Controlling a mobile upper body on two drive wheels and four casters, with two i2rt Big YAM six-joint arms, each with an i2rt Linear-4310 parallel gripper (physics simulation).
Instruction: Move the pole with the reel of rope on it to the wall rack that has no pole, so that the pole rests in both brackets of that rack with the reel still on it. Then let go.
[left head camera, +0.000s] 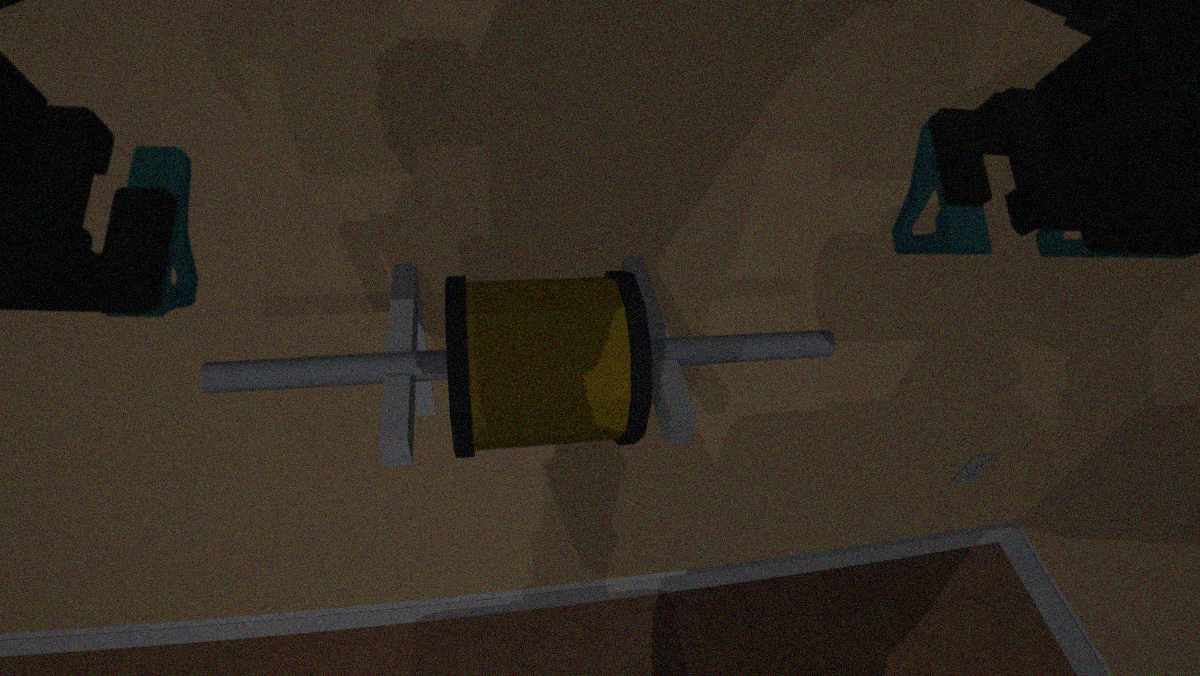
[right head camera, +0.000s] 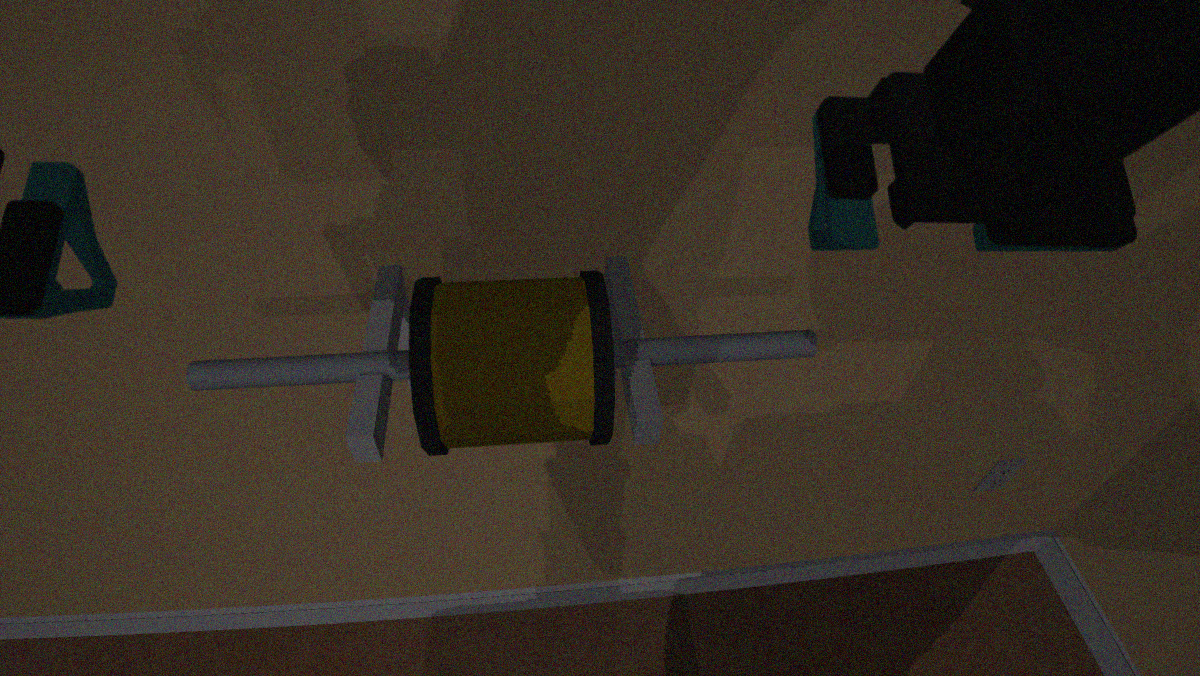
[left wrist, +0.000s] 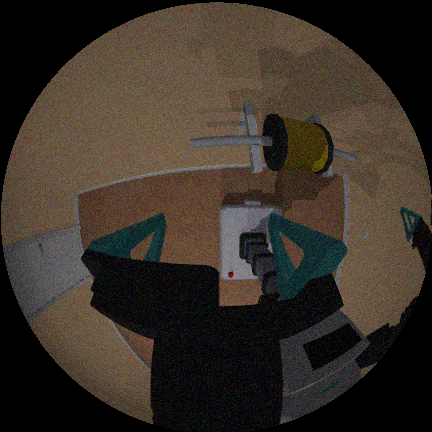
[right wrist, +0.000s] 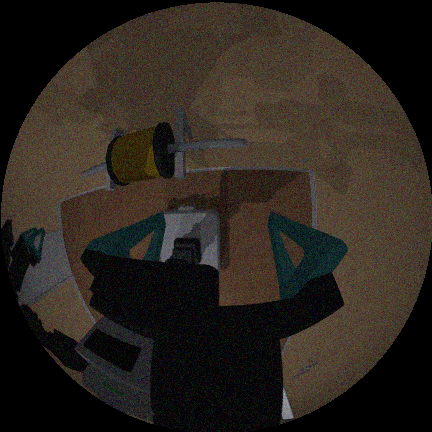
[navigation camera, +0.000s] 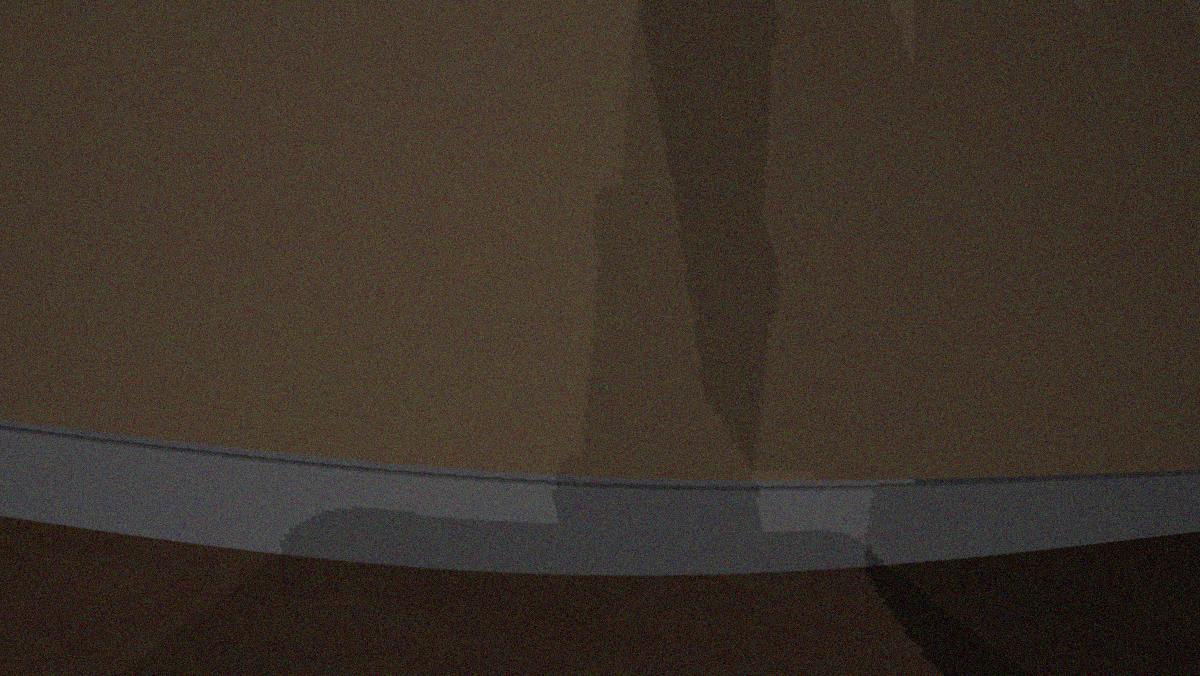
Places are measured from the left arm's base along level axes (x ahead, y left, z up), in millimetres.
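Pixels of known places: left gripper, fingertip midpoint: (left head camera: 87, 289) (right head camera: 20, 293) (left wrist: 216, 218) (right wrist: 39, 228); right gripper, fingertip midpoint: (left head camera: 969, 244) (right head camera: 896, 239) (left wrist: 403, 209) (right wrist: 216, 217).
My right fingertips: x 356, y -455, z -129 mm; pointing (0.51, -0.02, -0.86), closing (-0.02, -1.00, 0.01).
Note:
For each thing: its middle in the pictures, then the offset to it from my right fingertips. "spot": a spot on its surface instead. Level surfaces: height alone.
- wall rack's left bracket at a spot on its surface: (left head camera: 397, 432) (right head camera: 364, 429) spot: dx +87, dy +360, dz -275 mm
- right bracket at a spot on its surface: (right head camera: 644, 415) (left head camera: 678, 414) spot: dx +96, dy +103, dz -275 mm
- yellow reel at the middle of its body: (left head camera: 542, 361) (right head camera: 514, 361) (left wrist: 295, 143) (right wrist: 142, 154) dx +179, dy +226, dz -288 mm
- brown floor at its surface level: dz -1281 mm
- outlet plate at the middle of its body: (right head camera: 1000, 475) (left head camera: 973, 469) dx +368, dy -740, dz -881 mm
The grey pole (left head camera: 293, 370) (right head camera: 268, 371) (left wrist: 215, 142) (right wrist: 215, 144) lies about level across a wall rack's left bracket (left head camera: 397, 432) (right head camera: 366, 432) and right bracket (left head camera: 676, 419) (right head camera: 644, 415). The yellow reel (left head camera: 529, 361) (right head camera: 503, 361) (left wrist: 301, 145) (right wrist: 135, 156) with black flanges is on it between the brackets. Both pole ends stick out. My left gripper (left wrist: 216, 218) is open and empty, left of the pole in the head views, where part of it is cut off. My right gripper (left head camera: 1013, 245) (right head camera: 927, 243) (right wrist: 216, 217) is open and empty, up and right of the pole's right end. The rack without a pole does not show.
The tan wall (navigation camera: 335, 251) carries the rack. A pale baseboard (left head camera: 335, 619) (right head camera: 335, 607) (navigation camera: 419, 491) borders the brown floor (left head camera: 545, 638) (left wrist: 150, 200). An outlet plate (left head camera: 974, 468) (right head camera: 999, 475) is on the wall at the lower right. My white base (left wrist: 232, 220) shows below the rack.

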